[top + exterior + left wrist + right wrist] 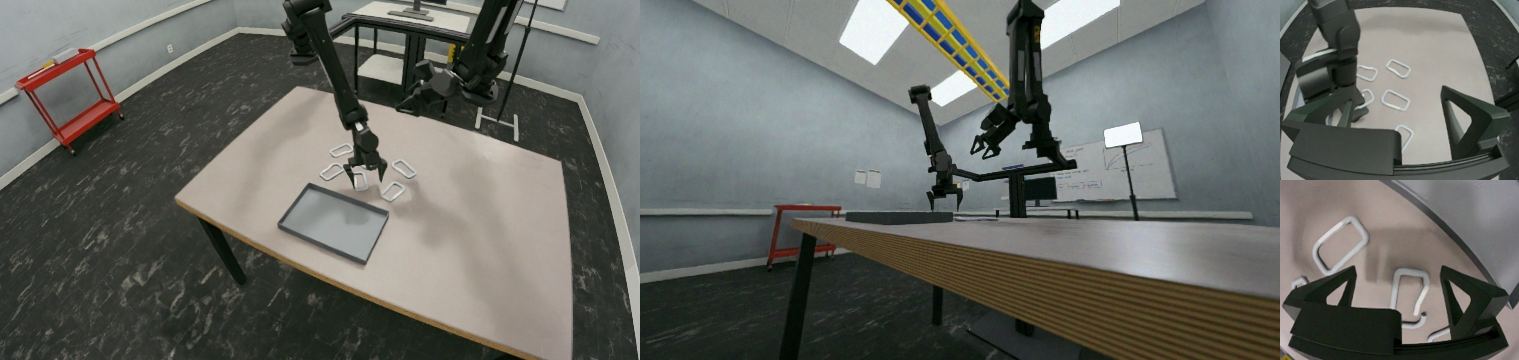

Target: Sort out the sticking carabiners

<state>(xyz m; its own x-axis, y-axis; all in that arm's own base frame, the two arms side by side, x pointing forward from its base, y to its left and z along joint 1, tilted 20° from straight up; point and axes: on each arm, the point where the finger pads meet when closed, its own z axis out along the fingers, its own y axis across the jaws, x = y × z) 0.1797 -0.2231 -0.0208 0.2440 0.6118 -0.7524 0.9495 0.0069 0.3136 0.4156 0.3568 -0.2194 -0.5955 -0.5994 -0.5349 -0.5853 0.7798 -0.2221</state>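
The grey tray is 170 mm ahead of my right hand, 40 mm to the right of it and 30 mm below it.
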